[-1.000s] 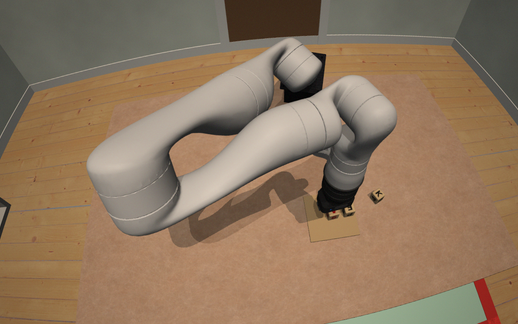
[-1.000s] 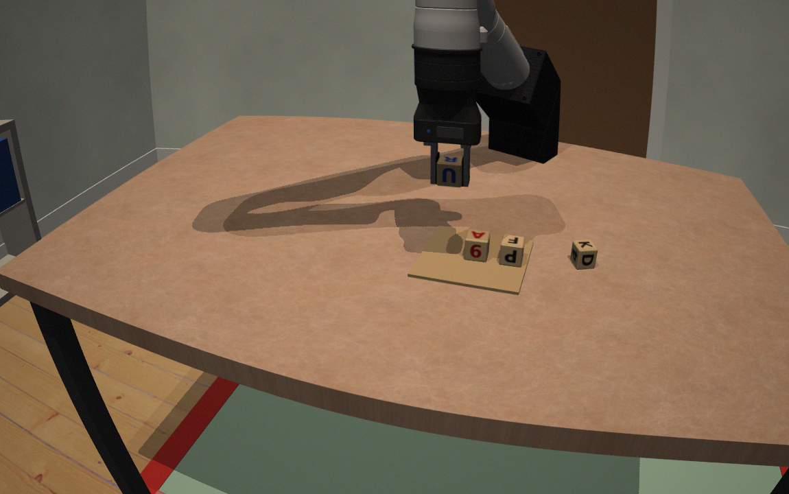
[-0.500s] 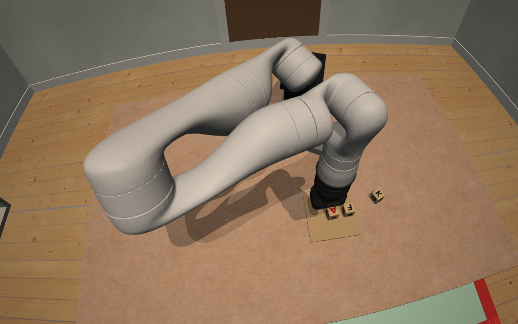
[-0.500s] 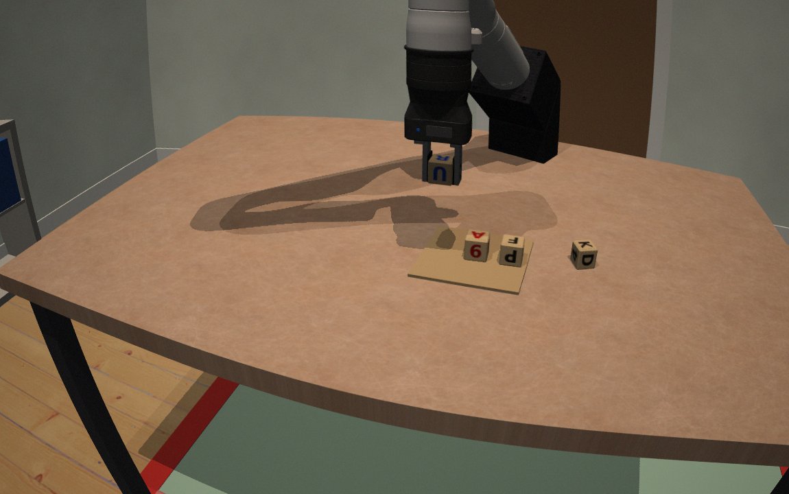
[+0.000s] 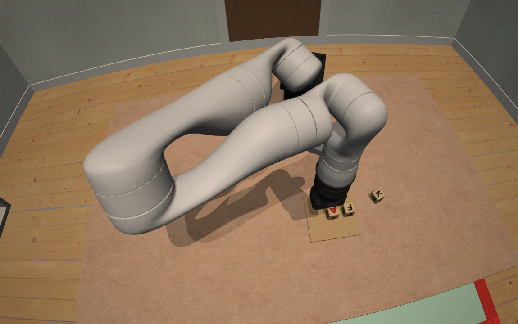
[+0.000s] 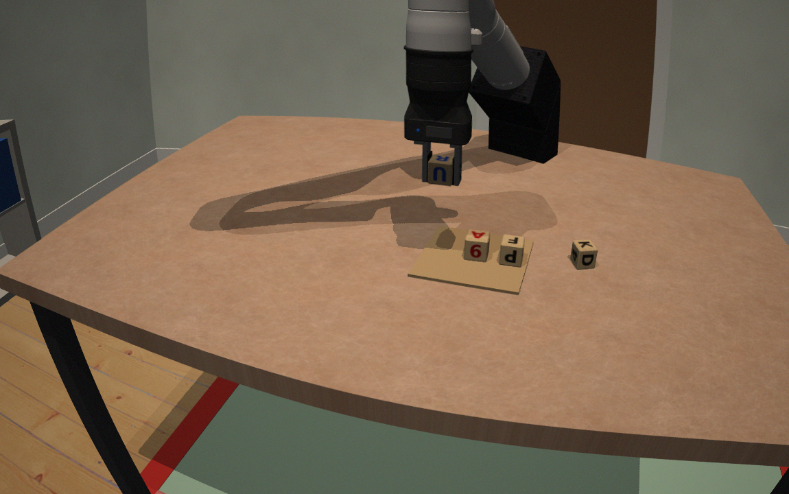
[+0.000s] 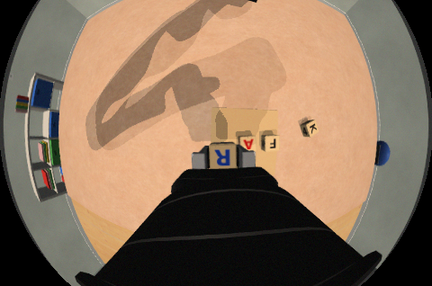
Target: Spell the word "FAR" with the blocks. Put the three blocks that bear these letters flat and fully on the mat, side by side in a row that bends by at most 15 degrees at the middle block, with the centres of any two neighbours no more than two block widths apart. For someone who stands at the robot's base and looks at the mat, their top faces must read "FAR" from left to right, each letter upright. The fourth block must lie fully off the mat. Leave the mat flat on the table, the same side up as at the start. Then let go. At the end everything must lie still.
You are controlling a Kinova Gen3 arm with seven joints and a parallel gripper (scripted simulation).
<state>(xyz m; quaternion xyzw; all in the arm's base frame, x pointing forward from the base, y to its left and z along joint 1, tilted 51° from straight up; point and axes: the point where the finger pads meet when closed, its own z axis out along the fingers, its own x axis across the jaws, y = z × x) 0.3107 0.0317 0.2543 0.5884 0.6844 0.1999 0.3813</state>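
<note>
The tan mat lies 12 cm below my hand and 5 cm to the left of it. Round my hand: F block 10 cm to the left, 10 cm below; then R block right at my hand; then K block 20 cm to the left, 11 cm below, 3 cm behind.
</note>
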